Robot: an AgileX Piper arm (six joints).
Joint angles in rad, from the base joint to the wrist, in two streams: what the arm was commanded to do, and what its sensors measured. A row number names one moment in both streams.
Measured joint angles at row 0:
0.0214, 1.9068, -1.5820, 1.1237, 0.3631, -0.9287
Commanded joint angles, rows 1 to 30:
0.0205, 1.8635, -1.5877, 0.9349, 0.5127, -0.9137
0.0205, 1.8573, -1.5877, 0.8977, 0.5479, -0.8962
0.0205, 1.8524, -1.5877, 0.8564, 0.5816, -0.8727
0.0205, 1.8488, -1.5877, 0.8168, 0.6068, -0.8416
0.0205, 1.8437, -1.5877, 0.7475, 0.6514, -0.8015
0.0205, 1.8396, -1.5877, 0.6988, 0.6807, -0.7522
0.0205, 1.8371, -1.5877, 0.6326, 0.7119, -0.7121
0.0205, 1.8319, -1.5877, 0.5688, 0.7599, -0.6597
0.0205, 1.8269, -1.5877, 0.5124, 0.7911, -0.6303
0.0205, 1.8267, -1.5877, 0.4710, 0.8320, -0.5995
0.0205, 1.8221, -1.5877, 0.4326, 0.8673, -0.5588
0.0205, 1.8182, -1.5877, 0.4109, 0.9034, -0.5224
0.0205, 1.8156, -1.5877, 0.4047, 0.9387, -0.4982
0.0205, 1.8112, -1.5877, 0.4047, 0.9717, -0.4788
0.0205, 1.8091, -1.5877, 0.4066, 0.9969, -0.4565
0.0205, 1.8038, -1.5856, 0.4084, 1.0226, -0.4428
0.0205, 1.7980, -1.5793, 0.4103, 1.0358, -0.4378
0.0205, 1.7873, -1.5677, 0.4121, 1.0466, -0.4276
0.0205, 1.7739, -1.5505, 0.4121, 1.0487, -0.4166
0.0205, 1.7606, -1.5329, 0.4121, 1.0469, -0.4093
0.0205, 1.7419, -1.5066, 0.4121, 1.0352, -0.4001
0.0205, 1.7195, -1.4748, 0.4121, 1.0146, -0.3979
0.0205, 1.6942, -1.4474, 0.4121, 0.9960, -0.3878
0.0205, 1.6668, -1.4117, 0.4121, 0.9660, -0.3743
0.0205, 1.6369, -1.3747, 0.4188, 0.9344, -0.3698
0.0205, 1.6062, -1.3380, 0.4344, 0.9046, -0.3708
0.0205, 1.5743, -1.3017, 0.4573, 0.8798, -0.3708
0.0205, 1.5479, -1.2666, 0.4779, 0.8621, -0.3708
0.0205, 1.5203, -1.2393, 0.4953, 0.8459, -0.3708
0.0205, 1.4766, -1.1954, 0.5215, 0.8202, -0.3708
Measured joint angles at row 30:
0.0214, 1.6019, -1.3171, 0.4460, 0.9079, -0.3791
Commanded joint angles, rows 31 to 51:
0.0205, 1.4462, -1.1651, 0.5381, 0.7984, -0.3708
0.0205, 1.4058, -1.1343, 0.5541, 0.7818, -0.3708
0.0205, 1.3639, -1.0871, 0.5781, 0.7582, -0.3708
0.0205, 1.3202, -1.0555, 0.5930, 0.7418, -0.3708
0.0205, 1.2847, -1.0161, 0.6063, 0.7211, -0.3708
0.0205, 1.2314, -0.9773, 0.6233, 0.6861, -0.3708
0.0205, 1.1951, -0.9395, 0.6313, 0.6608, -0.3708
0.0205, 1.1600, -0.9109, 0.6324, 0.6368, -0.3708
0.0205, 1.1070, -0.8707, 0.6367, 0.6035, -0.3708
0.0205, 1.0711, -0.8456, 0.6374, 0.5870, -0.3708
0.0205, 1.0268, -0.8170, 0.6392, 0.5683, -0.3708
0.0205, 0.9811, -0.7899, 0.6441, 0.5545, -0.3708
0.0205, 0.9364, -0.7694, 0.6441, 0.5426, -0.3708
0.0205, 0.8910, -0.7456, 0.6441, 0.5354, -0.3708
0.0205, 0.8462, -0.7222, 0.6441, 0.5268, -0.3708
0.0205, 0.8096, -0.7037, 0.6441, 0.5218, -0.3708
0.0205, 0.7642, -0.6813, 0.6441, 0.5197, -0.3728
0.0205, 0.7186, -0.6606, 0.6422, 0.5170, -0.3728
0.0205, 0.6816, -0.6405, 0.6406, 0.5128, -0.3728
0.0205, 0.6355, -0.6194, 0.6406, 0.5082, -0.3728
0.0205, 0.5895, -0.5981, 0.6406, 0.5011, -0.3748
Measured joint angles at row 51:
0.0214, 0.7457, -0.6689, 0.6390, 0.5290, -0.3730
